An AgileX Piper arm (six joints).
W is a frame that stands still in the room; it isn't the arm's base.
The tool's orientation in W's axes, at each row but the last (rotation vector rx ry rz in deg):
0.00, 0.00, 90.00
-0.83, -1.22, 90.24
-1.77, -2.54, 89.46
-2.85, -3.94, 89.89
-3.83, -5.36, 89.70
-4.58, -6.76, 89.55
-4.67, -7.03, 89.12
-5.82, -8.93, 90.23
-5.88, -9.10, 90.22
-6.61, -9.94, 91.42
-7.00, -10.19, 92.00
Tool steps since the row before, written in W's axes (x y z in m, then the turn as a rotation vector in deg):
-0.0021, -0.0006, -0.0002, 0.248, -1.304, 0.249
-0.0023, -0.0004, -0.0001, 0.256, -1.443, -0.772
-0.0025, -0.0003, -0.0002, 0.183, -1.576, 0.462
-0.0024, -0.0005, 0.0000, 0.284, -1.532, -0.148
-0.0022, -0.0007, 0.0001, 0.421, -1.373, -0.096
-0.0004, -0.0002, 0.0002, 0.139, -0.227, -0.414
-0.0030, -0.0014, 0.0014, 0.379, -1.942, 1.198
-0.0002, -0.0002, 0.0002, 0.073, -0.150, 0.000
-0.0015, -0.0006, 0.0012, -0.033, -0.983, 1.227
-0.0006, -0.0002, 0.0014, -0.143, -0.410, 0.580
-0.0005, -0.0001, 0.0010, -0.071, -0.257, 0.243
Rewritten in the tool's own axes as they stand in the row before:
-0.0006, 0.0021, -0.0002, -1.304, -0.248, 0.249
-0.0004, 0.0023, 0.0000, -1.447, -0.232, -0.771
-0.0003, 0.0025, -0.0001, -1.570, -0.220, 0.466
-0.0005, 0.0024, 0.0002, -1.534, -0.274, -0.151
-0.0007, 0.0022, 0.0003, -1.373, -0.415, -0.115
-0.0002, 0.0004, 0.0003, -0.237, -0.087, -0.423
-0.0014, 0.0028, 0.0018, -1.905, -0.559, 1.187
-0.0002, 0.0002, 0.0002, -0.151, -0.071, -0.007
-0.0005, 0.0013, 0.0015, -0.939, -0.166, 1.250
-0.0001, 0.0003, 0.0015, -0.385, 0.045, 0.612
0.0000, 0.0003, 0.0011, -0.246, 0.033, 0.262

